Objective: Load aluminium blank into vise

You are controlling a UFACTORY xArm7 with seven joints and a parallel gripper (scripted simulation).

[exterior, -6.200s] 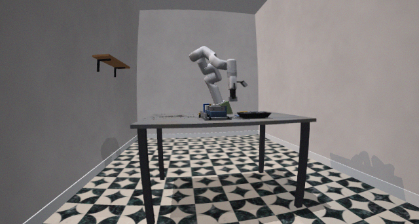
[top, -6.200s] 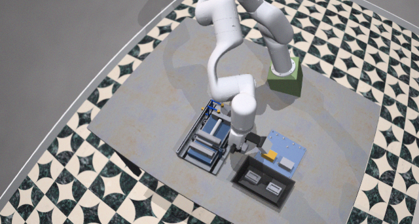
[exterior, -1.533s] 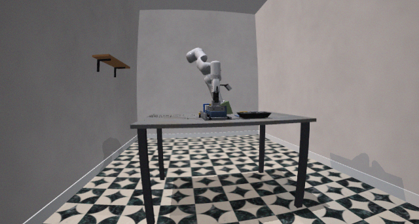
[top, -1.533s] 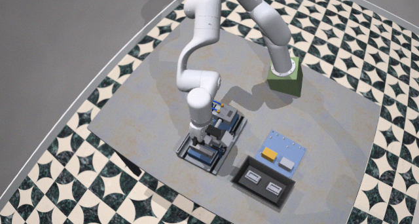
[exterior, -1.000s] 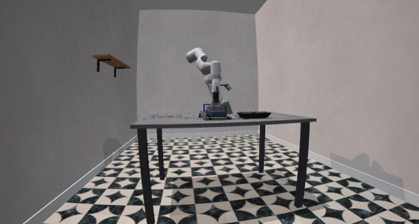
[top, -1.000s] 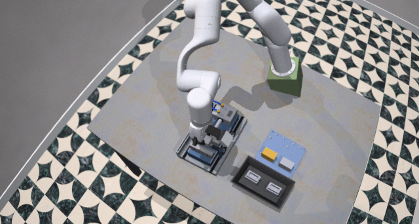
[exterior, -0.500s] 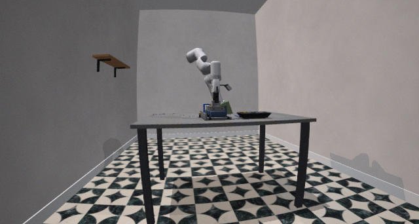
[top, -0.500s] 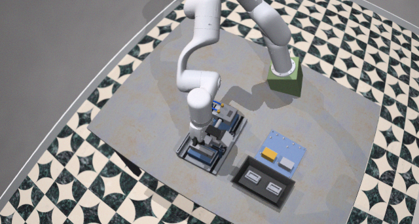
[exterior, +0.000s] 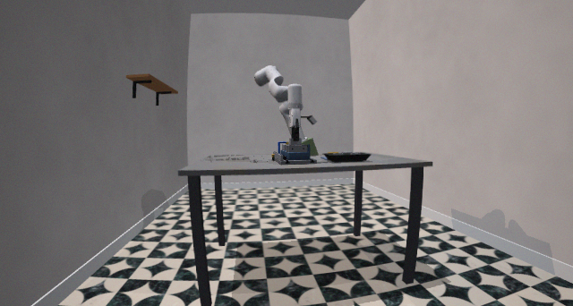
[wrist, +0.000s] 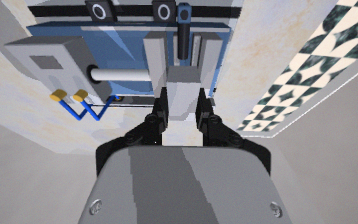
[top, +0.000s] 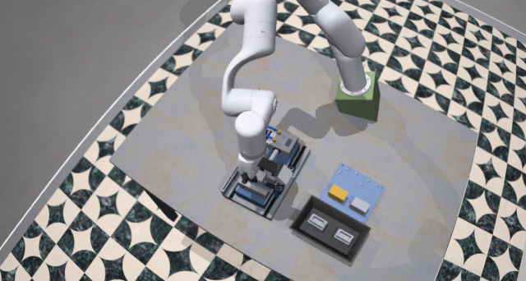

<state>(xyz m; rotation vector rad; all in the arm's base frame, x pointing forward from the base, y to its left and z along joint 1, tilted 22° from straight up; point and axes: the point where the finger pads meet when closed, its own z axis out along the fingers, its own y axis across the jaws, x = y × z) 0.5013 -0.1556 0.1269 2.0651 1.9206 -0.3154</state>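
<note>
Right now the fixed jaw is 60 mm below my hand and 30 mm ahead of it. Round my hand: aluminium blank (20 mm below); then moving jaw (60 mm below, 30 mm behind, 10 mm to the left); then dark work stop rod (50 mm to the left, 50 mm below).
</note>
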